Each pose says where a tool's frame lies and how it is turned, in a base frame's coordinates. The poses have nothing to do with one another.
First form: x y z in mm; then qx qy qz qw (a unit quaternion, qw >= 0).
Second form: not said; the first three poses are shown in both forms.
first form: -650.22 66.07 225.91 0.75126 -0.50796 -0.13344 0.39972
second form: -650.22 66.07 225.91 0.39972 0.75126 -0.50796 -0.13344
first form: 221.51 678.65 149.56 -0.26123 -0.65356 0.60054 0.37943
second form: 221.51 678.65 149.56 0.37943 -0.26123 -0.65356 0.60054
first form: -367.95 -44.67 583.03 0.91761 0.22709 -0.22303 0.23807
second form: -367.95 -44.67 583.03 0.23807 0.91761 0.22709 -0.22303
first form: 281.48 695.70 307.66 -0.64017 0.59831 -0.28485 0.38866
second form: 281.48 695.70 307.66 0.38866 -0.64017 0.59831 -0.28485
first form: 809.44 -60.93 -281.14 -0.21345 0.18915 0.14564 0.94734
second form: 809.44 -60.93 -281.14 0.94734 -0.21345 0.18915 0.14564
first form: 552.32 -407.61 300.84 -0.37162 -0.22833 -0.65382 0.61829
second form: 552.32 -407.61 300.84 0.61829 -0.37162 -0.22833 -0.65382
